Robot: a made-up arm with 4 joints.
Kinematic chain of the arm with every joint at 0, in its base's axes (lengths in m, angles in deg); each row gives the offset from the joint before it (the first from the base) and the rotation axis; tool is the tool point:
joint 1: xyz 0 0 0.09 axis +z
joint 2: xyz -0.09 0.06 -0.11 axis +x
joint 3: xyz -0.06 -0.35 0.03 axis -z
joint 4: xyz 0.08 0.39 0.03 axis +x
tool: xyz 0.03 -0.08 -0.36
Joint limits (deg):
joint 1: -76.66..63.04
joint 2: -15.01..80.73
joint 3: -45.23..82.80
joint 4: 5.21..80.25
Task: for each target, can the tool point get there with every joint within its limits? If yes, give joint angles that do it. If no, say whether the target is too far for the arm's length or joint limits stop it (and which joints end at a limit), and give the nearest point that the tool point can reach.
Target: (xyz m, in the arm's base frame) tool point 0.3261 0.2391 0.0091
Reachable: yes | joints -44.73 40.61 9.24 57.95
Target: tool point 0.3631 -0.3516 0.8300
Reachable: no: joint limits stop it (at a limit: joint 1, joint 2, joint 4) | nearest point 0.2231 -0.1167 0.2820 | short by 0.612 m
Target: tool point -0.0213 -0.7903 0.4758
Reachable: no: joint limits stop it (at a limit: joint 2, joint 3, joint 4) | nearest point -0.0180 -0.6682 -0.0019 | short by 0.493 m
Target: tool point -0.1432 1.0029 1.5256
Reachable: no: too far | nearest point -0.0659 0.4614 0.2995 | short by 1.343 m
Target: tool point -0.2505 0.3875 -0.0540
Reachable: yes | joints 12.86 23.36 -9.99 62.06
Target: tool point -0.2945 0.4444 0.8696
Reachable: no: joint limits stop it (at a limit: joint 2, joint 4) | nearest point -0.2095 0.3161 0.3312 | short by 0.560 m
